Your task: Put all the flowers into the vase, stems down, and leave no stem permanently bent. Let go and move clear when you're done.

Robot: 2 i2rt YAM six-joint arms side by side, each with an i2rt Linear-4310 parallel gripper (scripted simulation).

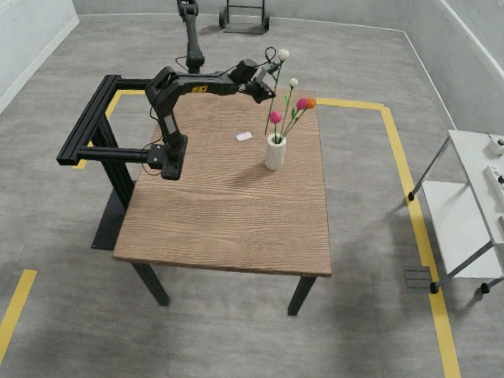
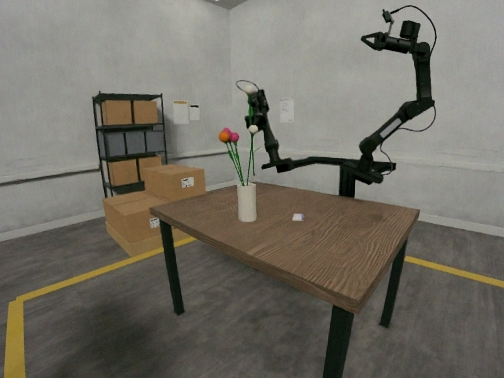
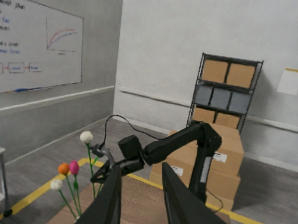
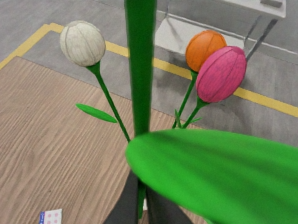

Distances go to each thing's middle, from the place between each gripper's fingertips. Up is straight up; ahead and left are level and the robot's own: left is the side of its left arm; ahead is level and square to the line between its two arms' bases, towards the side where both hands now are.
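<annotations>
The orange flower (image 4: 201, 46) is 13 cm ahead of my right hand, and it sits 2 cm to the right of that hand and 5 cm below it.
My left hand is 450 mm above the orange flower, 430 mm short of it and 420 mm to the left of it.
</annotations>
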